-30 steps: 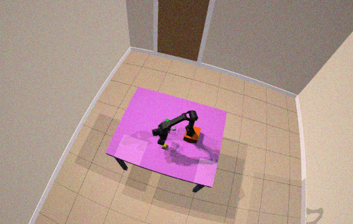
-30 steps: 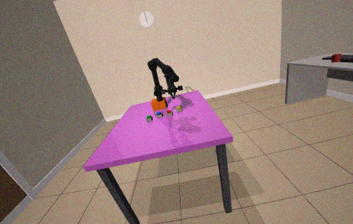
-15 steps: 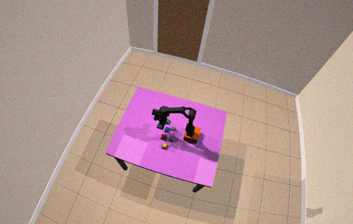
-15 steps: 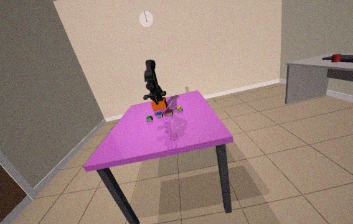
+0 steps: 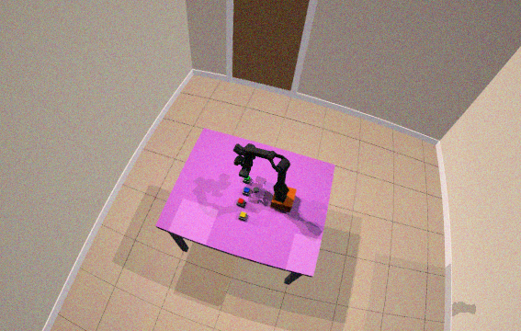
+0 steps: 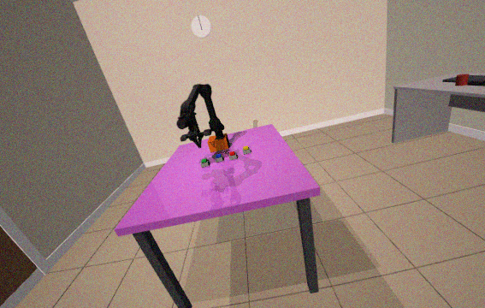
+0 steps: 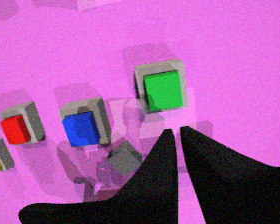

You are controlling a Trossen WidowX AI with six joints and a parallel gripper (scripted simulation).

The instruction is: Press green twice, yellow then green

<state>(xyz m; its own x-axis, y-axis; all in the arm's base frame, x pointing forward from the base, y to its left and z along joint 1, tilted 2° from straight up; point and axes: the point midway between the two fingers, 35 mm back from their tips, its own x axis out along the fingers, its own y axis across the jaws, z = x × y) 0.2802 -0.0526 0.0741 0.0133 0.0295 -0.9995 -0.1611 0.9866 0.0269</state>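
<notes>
The green button is 9 cm below my gripper tip. From my gripper tip the other things lie so: red button: 18 cm to the left, 10 cm below, 5 cm behind; then yellow button: 26 cm to the left, 11 cm behind, 10 cm below; then blue button: 10 cm below, 8 cm to the left, 5 cm behind.
</notes>
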